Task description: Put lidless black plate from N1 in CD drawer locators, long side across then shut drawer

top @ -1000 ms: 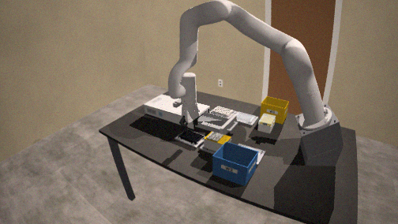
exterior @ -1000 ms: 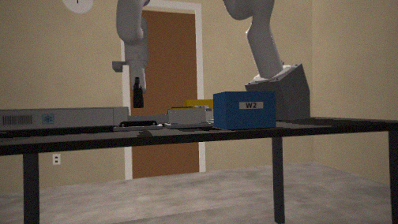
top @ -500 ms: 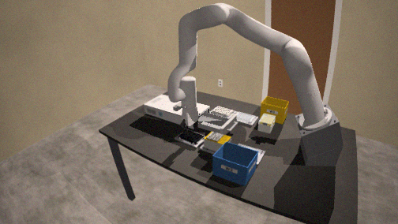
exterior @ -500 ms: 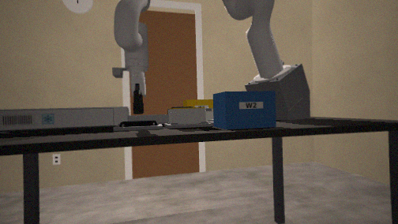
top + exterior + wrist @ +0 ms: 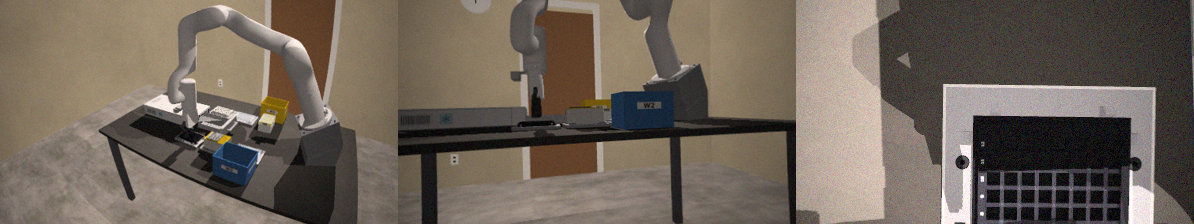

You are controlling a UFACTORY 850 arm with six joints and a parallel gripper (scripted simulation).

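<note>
My hand is 3 cm above the black plate. From my hand the other things lie so: drawer: 3 cm behind, 19 cm to the right, 1 cm below; yellow-framed rack: 19 cm behind, 1 cm to the right; work nest N1: 5 cm below.
</note>
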